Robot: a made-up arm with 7 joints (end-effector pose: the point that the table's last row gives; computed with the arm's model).
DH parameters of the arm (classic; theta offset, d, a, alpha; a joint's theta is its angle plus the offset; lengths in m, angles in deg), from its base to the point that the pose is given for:
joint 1: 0 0.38 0 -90
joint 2: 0 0 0 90
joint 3: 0 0.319 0.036 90
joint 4: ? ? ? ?
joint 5: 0 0.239 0 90
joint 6: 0 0 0.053 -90
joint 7: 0 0.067 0 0
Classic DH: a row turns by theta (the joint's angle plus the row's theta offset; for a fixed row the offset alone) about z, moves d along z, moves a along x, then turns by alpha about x.
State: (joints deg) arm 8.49 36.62 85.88 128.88 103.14 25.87 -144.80
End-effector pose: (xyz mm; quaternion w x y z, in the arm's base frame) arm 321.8 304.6 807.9 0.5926 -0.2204 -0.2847 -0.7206
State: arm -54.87 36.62 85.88 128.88 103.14 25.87 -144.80
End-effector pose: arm 416.6 -151.1 807.9 0.1259 -0.3371 -0.1265 -0.9244
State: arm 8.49 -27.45 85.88 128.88 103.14 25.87 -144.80
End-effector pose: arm -261.0 217.6 893.8 0.3703 0.2376 -0.4958 -0.7488
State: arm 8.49 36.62 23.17 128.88 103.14 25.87 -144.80
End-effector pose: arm 510.3 161.2 685.1 0.1244 -0.4560 -0.3994 -0.7855
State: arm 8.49 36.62 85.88 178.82 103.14 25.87 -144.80
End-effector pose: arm 394.0 50.3 885.2 0.4365 -0.0849 0.0531 -0.8941
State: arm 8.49 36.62 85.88 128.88 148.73 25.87 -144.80
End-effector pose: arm 309.1 310.7 805.4 0.7948 -0.3141 -0.0283 -0.5185
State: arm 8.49 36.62 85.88 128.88 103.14 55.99 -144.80
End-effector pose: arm 291.8 295.3 839.3 0.6657 0.0289 -0.2570 -0.7000
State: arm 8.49 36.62 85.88 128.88 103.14 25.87 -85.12
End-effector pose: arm 321.8 304.6 807.9 0.8726 -0.3329 -0.1373 -0.3302
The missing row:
joint 4: 0 0 0.054 90
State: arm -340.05 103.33 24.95 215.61 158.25 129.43 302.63
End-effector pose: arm 462.1 103.7 478.7 0.7795 0.2816 -0.4001 -0.3911
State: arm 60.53 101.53 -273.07 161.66 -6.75 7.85 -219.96
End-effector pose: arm 274.8 572.7 253.6 0.2492 -0.2765 0.7298 0.5734
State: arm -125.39 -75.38 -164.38 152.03 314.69 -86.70 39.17
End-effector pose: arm 256.2 459.1 496.4 0.7527 -0.0782 -0.2777 -0.5918
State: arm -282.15 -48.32 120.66 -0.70 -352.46 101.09 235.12
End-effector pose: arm -13.0 -38.4 396.7 0.6407 -0.3076 0.4405 -0.5485
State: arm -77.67 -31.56 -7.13 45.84 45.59 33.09 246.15
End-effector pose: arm -2.4 -195.3 656.4 0.3877 0.8751 -0.0055 0.2896
